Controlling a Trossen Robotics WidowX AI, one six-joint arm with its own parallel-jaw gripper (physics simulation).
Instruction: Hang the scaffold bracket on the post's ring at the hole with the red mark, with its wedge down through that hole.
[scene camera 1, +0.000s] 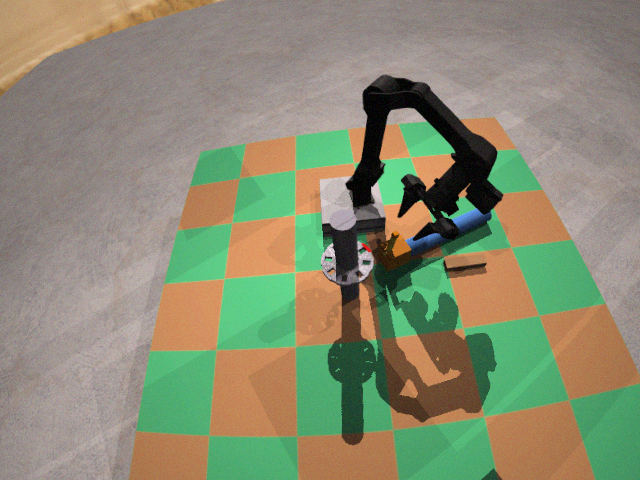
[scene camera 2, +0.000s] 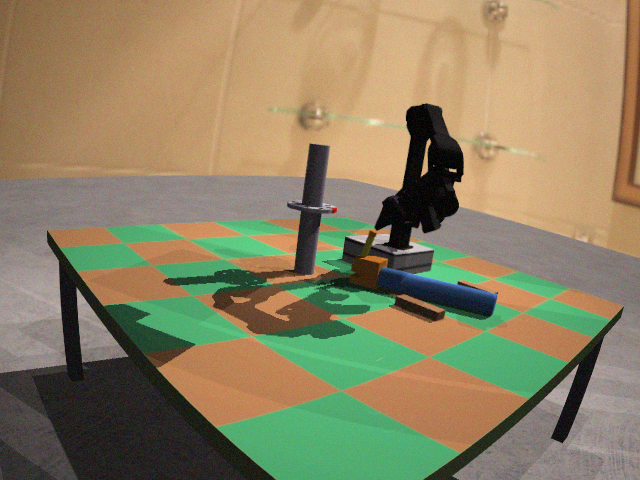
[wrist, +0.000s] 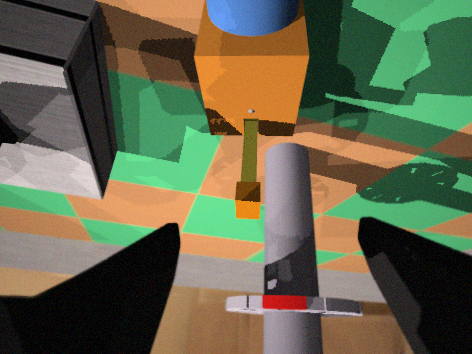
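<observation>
The bracket's orange head (scene camera 1: 398, 253) (scene camera 2: 369, 272) (wrist: 252, 85) and blue tube (scene camera 1: 470, 220) (scene camera 2: 439, 291) (wrist: 252, 15) lie low over the checkered table. Its thin yellow wedge (scene camera 2: 368, 244) (wrist: 249, 160) sticks up at a slant from the head, with an orange block on its end. The grey post (scene camera 1: 345, 250) (scene camera 2: 308, 242) (wrist: 287, 200) stands upright, apart from the head. Its ring (scene camera 2: 294, 206) (wrist: 342, 306) bears a red mark (scene camera 1: 366, 247) (scene camera 2: 334, 210) (wrist: 284, 302) on the side towards the bracket. My gripper (scene camera 1: 408, 226) (wrist: 268, 230) is open and empty, above the bracket; the wedge's end shows between its spread fingers in the wrist view.
A brown strip (scene camera 1: 465, 264) (scene camera 2: 419, 308) lies beside the tube, and another strip (scene camera 2: 478, 287) shows behind the tube in scene camera 2. The arm's grey base (scene camera 1: 334, 198) (scene camera 2: 355, 249) (wrist: 40, 100) stands close to the post and the bracket's head.
</observation>
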